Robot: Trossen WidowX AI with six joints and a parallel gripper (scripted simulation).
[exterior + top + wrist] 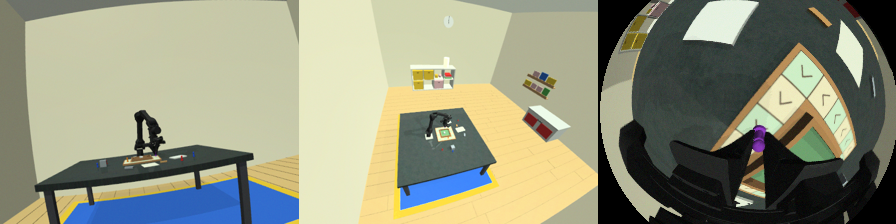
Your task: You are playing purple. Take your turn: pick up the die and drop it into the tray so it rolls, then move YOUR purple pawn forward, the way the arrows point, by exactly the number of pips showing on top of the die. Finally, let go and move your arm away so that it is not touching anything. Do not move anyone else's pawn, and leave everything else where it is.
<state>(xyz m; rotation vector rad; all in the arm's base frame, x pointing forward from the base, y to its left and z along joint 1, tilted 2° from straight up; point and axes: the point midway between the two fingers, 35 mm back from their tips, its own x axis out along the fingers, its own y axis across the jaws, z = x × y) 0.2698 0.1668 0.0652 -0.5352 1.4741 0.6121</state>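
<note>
Now: the purple pawn right at my gripper tip. Round my gripper tip: orange pawn: 22 cm to the right, 4 cm ahead, 1 cm below; then white die: 12 cm to the right, 2 cm behind, 1 cm below; then green-floored tray: 12 cm to the right, 3 cm below.
</note>
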